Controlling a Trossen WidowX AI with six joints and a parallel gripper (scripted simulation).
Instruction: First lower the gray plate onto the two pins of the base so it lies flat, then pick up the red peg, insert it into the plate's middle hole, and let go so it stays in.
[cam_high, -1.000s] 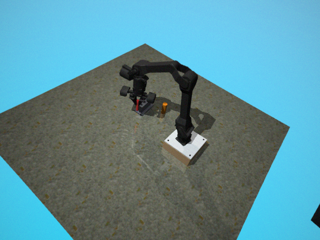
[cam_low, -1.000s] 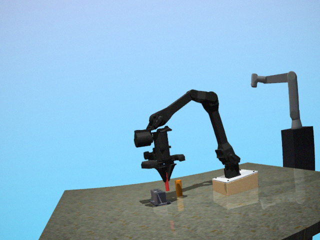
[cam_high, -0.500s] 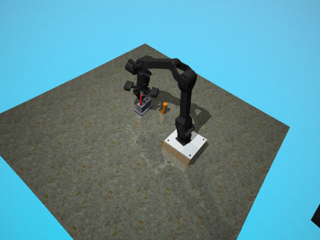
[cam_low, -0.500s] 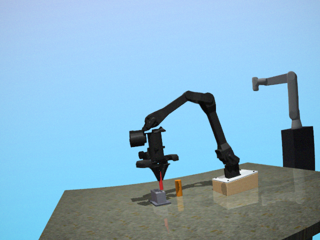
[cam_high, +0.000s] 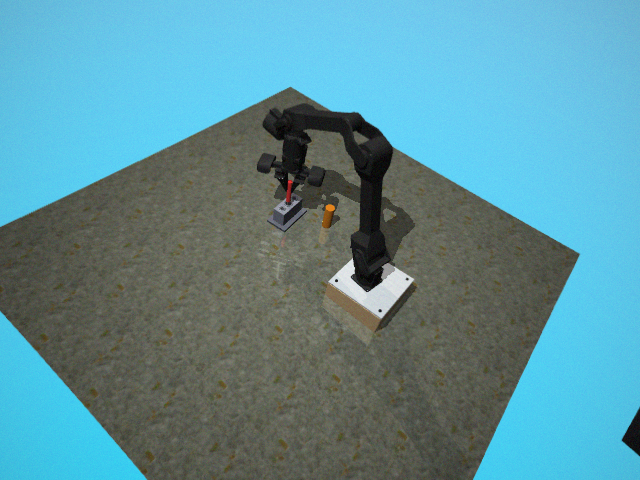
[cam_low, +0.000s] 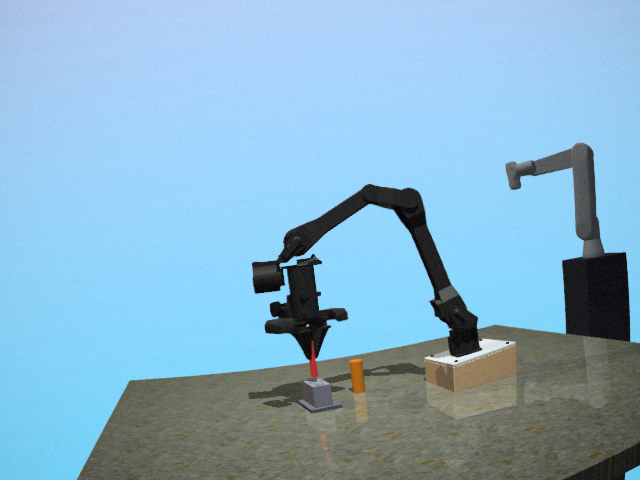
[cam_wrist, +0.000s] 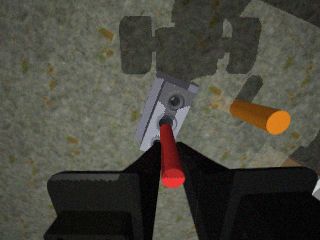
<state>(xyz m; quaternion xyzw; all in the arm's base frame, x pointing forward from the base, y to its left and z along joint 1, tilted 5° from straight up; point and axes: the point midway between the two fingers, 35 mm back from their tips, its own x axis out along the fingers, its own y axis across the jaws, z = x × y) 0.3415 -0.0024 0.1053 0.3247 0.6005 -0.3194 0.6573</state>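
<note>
Now: the red peg right at my gripper tip. From my gripper tip the other things lie so: gray plate 7 cm below; then orange cylinder 10 cm behind, 8 cm to the right, 7 cm below; then gray base 10 cm below.
</note>
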